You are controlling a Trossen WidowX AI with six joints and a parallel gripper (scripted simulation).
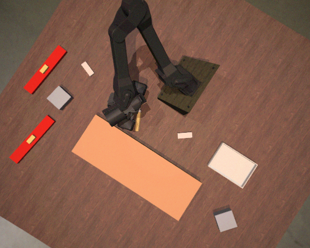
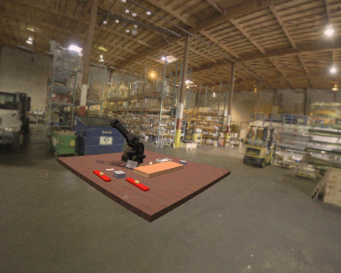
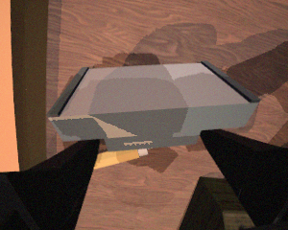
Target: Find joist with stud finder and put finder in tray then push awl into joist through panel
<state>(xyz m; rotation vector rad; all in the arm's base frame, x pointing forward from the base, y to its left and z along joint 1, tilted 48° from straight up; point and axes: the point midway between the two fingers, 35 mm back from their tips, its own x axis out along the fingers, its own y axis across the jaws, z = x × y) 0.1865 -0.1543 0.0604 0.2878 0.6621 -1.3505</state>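
Right now my gripper tip is 10 mm short of the grey stud finder and 10 mm above it. Also, from my gripper tip: awl 10 mm ahead, 40 mm to the left, 30 mm below; then white tray 40 mm behind, 480 mm to the left, 20 mm below.
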